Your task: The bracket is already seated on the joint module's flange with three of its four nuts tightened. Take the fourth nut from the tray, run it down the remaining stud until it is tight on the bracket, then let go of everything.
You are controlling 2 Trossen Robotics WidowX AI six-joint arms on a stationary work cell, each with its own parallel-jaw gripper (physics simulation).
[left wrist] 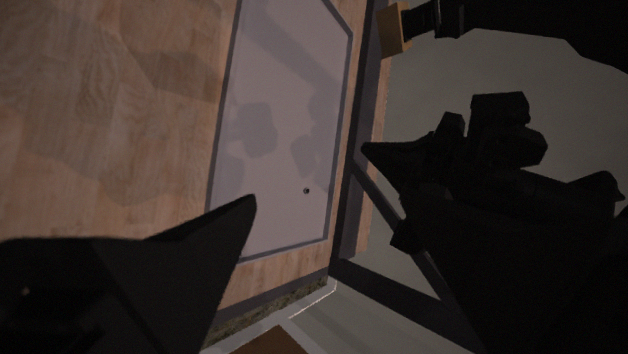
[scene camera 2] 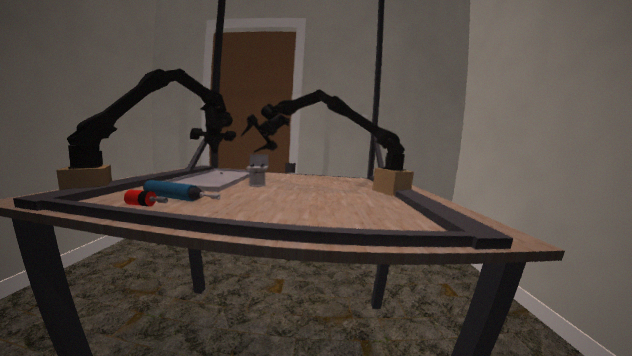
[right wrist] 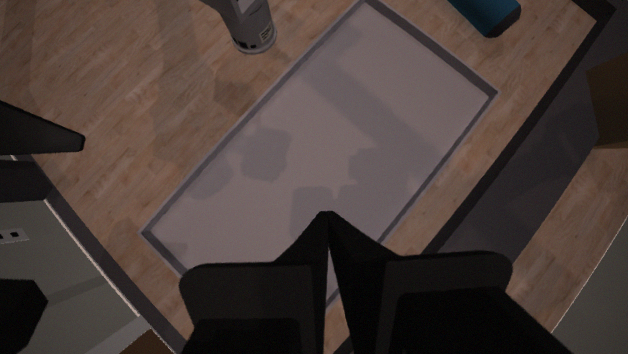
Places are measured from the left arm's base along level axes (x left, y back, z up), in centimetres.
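Pixels of known places: left gripper, fingertip midpoint: [left wrist: 327, 198] [scene camera 2: 247, 144] [right wrist: 34, 149]; right gripper, fingertip midpoint: [left wrist: 361, 146] [scene camera 2: 215, 153] [right wrist: 326, 217]; left arm's base at its link origin: [scene camera 2: 394, 169]; right arm's base at its link origin: [left wrist: 405, 26] [scene camera 2: 86, 167].
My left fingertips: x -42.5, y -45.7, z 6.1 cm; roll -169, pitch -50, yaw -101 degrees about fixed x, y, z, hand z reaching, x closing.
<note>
For each thing: its top centre in the pictures, then the offset to it from my left fingertips. "spot": a spot on its surface instead.
- nut at its top centre: [left wrist: 307, 190] [scene camera 2: 221, 172] dz -13.7, dx -6.6, dy -11.2 cm
- pale tray at its top centre: [right wrist: 327, 158] [left wrist: 302, 113] [scene camera 2: 217, 175] dz -13.0, dx +5.6, dy -12.8 cm
- joint module at its top centre: [scene camera 2: 257, 164] dz -7.2, dx +20.2, dy +1.1 cm
- blue tool at a spot on its surface: [right wrist: 487, 15] spot: dz -12.0, dx +28.6, dy -27.9 cm
- red tool at its top centre: [scene camera 2: 146, 191] dz -11.2, dx +40.2, dy -27.9 cm
The nut [scene camera 2: 221, 173] [left wrist: 306, 190] lies on the floor of the pale tray [scene camera 2: 210, 187] [left wrist: 295, 30] [right wrist: 310, 115]; it does not show in the right wrist view, where the fingers cover part of the tray. The joint module [scene camera 2: 257, 179] [right wrist: 254, 32] stands upright beside the tray with the pale bracket [scene camera 2: 258, 160] on top. Its studs and nuts are too small to tell apart. My right gripper [scene camera 2: 214, 151] [left wrist: 361, 146] [right wrist: 326, 217] is shut and empty above the tray. My left gripper [scene camera 2: 249, 143] [left wrist: 327, 198] [right wrist: 34, 149] is open and empty, above the bracket in the scene view.
A blue tool [scene camera 2: 170, 190] [right wrist: 487, 15] and a red tool [scene camera 2: 140, 197] lie near the tray, at the left of the table in the scene view. A dark frame rail [scene camera 2: 280, 229] runs along the table's edges. The two grippers are near each other.
</note>
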